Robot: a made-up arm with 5 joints.
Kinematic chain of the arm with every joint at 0, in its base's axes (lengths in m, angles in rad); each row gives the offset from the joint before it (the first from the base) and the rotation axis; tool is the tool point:
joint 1: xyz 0 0 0.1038 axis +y
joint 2: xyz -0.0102 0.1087 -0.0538 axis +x
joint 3: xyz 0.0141 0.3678 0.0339 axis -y
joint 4: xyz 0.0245 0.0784 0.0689 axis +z
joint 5: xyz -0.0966 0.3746 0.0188 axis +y
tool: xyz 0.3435 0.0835 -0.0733
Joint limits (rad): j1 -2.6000..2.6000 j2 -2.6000..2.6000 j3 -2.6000..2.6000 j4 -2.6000..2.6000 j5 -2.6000..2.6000
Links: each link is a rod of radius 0.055 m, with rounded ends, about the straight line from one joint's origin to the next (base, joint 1, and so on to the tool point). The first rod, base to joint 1, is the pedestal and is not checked.
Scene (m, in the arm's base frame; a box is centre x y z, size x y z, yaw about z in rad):
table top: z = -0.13
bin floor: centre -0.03 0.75 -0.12 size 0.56 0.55 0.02 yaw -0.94
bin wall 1: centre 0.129 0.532 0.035 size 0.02 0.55 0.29 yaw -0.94
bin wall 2: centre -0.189 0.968 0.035 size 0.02 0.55 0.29 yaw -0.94
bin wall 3: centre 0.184 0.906 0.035 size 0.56 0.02 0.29 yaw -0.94
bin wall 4: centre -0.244 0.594 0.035 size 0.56 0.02 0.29 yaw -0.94
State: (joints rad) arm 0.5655 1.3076 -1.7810 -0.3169 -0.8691
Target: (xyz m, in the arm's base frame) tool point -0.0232 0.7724 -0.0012
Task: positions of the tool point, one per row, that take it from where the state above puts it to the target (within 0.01 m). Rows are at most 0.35 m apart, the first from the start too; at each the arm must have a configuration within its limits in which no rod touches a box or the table.
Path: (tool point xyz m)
1: 0.2677 0.8200 0.4604
2: -0.0045 0.8444 0.3559
3: -0.0076 0.8337 0.1690
4: -0.0232 0.7724 -0.0012

